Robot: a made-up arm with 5 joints. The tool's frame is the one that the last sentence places.
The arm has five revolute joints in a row. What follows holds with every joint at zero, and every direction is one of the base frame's.
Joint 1 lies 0.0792 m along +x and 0.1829 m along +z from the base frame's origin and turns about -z.
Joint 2 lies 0.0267 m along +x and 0.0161 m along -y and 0.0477 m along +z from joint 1 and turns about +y.
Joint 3 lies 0.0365 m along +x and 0.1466 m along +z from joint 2 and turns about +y.
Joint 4 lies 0.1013 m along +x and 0.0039 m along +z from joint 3 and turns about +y.
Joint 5 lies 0.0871 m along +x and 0.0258 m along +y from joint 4 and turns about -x.
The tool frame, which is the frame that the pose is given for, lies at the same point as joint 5; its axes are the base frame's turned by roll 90, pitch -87.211 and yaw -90 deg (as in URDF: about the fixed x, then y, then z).
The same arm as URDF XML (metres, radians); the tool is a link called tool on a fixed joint. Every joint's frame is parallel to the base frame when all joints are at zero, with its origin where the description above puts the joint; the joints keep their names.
<robot name="arm">
<link name="base"/>
<link name="link1"/>
<link name="link2"/>
<link name="link3"/>
<link name="link4"/>
<link name="link5"/>
<link name="tool"/>
<joint name="joint 1" type="continuous"><parent link="base"/><child link="link1"/><origin xyz="0.0792 0.0000 0.1829"/><axis xyz="0 0 -1"/></joint>
<joint name="joint 2" type="continuous"><parent link="link1"/><child link="link2"/><origin xyz="0.0267 -0.0161 0.0477"/><axis xyz="0 1 0"/></joint>
<joint name="joint 3" type="continuous"><parent link="link2"/><child link="link3"/><origin xyz="0.0365 0.0000 0.1466"/><axis xyz="0 1 0"/></joint>
<joint name="joint 4" type="continuous"><parent link="link3"/><child link="link4"/><origin xyz="0.1013 0.0000 0.0039"/><axis xyz="0 1 0"/></joint>
<joint name="joint 5" type="continuous"><parent link="link4"/><child link="link5"/><origin xyz="0.0871 0.0258 0.0000"/><axis xyz="-1 0 0"/></joint>
<joint name="tool_fixed" type="fixed"><parent link="link5"/><child link="tool"/><origin xyz="0.0000 0.0000 0.0000" rpy="1.5708 -1.5221 -1.5708"/></joint>
</robot>

